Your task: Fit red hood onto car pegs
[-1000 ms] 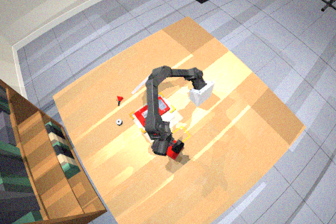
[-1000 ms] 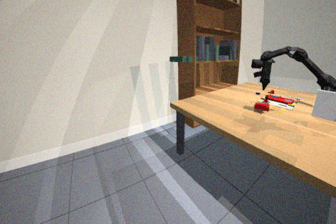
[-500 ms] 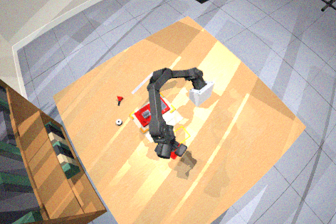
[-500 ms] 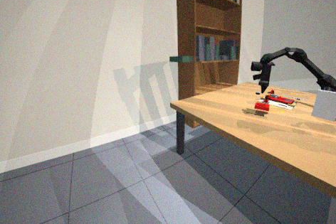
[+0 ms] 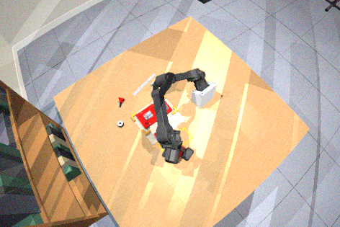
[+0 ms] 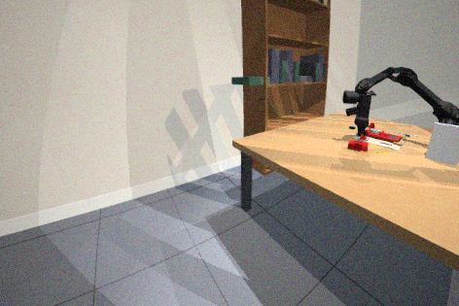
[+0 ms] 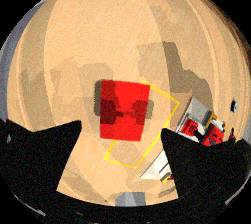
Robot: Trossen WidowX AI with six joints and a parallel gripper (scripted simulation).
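Now: gripper tip 6 cm above the red hood. The rest, counted from my gripper tip: grey engine block (27 cm to the right, 5 cm below, 1 cm behind); then grey bar (49 cm to the right, 13 cm behind, 8 cm below).
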